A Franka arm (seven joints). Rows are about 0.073 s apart.
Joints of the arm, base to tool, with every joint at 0 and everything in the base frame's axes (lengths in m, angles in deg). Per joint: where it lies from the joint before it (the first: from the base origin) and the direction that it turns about. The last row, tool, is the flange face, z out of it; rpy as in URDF.
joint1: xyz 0 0 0.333 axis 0 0 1
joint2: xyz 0 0 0 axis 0 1 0
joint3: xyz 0 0 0.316 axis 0 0 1
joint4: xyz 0.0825 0 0 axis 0 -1 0
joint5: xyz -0.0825 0 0.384 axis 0 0 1
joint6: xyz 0 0 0 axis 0 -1 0
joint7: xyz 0.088 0 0 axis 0 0 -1
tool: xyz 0 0 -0.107 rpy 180 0 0
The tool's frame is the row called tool.
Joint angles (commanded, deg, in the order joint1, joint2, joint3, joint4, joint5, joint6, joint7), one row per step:
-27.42, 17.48, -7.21, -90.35, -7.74, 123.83, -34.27
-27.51, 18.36, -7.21, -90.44, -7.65, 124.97, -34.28
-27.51, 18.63, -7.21, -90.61, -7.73, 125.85, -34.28
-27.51, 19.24, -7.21, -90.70, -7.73, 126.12, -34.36
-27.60, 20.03, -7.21, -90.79, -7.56, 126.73, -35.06
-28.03, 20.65, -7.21, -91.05, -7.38, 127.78, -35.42
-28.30, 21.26, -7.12, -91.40, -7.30, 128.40, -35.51
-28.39, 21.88, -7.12, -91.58, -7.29, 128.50, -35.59
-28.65, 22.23, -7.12, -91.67, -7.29, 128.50, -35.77
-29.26, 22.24, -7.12, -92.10, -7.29, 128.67, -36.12
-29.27, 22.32, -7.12, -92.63, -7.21, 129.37, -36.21
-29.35, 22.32, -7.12, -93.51, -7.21, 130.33, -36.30
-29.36, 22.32, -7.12, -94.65, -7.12, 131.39, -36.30
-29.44, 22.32, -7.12, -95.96, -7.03, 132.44, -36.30
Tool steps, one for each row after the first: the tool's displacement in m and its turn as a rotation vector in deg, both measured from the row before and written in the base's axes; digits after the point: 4 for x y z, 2 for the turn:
0.0029, -0.0024, -0.0089, -0.07, -0.15, 0.08
0.0014, -0.0006, -0.0030, -0.30, -0.31, 0.17
0.0015, -0.0007, -0.0075, 0.18, 0.41, 0.12
0.0017, -0.0019, -0.0090, 0.13, 0.37, 0.61
-0.0008, -0.0050, -0.0076, -0.03, -0.11, 0.01
-0.0001, -0.0024, -0.0092, 0.24, 0.27, -0.05
0.0001, -0.0013, -0.0088, 0.34, 0.63, -0.01
-0.0015, -0.0028, -0.0050, 0.20, 0.43, -0.09
-0.0051, -0.0055, -0.0035, 0.12, 0.31, -0.27
-0.0003, 0.0002, -0.0042, 0.02, -0.10, 0.13
-0.0016, 0.0000, -0.0057, -0.01, -0.06, 0.12
-0.0017, 0.0011, -0.0078, 0.17, -0.01, 0.06
-0.0028, 0.0008, -0.0092, 0.27, 0.14, -0.02

